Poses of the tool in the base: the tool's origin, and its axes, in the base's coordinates. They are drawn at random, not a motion.
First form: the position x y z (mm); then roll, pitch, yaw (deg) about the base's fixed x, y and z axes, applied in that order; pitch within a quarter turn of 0, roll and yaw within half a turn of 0.
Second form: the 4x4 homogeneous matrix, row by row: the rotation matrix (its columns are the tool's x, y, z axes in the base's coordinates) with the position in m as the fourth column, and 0 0 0 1 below. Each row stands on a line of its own. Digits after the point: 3 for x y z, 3 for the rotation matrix.
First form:
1: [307 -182 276 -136.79 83.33 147.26]
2: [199 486 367 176.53 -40.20 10.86]
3: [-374 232 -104 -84.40 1.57 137.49]
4: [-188 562 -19 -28.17 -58.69 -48.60]
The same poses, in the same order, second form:
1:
-0.098 0.966 0.239 0.307
0.063 0.245 -0.967 -0.182
-0.993 -0.080 -0.085 0.276
0 0 0 1

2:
0.750 0.150 0.644 0.199
0.144 -0.988 0.062 0.486
0.645 0.046 -0.762 0.367
0 0 0 1

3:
-0.737 -0.046 -0.674 -0.374
0.675 -0.090 -0.732 0.232
-0.027 -0.995 0.098 -0.104
0 0 0 1

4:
0.344 0.928 -0.144 -0.188
-0.390 0.280 0.877 0.562
0.854 -0.245 0.458 -0.019
0 0 0 1

